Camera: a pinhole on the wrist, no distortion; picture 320 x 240 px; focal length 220.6 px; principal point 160.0 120.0 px. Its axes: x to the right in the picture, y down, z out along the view. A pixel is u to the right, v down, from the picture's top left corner.
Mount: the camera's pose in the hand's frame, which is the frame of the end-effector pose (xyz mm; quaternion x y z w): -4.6 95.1 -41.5 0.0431 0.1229 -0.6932 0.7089
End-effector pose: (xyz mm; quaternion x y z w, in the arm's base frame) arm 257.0 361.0 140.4 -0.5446 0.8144 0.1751 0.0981
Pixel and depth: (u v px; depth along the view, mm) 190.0 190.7 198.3
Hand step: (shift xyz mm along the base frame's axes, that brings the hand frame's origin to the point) -59.0 -7.1 -149.9
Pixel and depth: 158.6 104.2 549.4
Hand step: 5.0 167.1 -466.6
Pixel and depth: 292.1 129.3 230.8
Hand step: 67.8 -1.8 -164.1
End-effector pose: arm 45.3 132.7 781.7 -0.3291 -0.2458 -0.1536 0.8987
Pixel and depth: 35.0 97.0 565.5
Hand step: -80.9 592.6 246.5
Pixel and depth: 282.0 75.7 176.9
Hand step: -71.7 44.7 84.7
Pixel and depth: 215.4 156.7 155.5
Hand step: 9.3 76.3 74.0
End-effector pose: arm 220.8 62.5 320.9 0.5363 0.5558 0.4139 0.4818
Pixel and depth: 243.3 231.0 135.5
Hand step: 74.9 76.1 -4.7
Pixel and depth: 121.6 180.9 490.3
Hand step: 449.4 165.2 -33.7
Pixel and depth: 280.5 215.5 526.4
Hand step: 319.6 237.4 -389.8
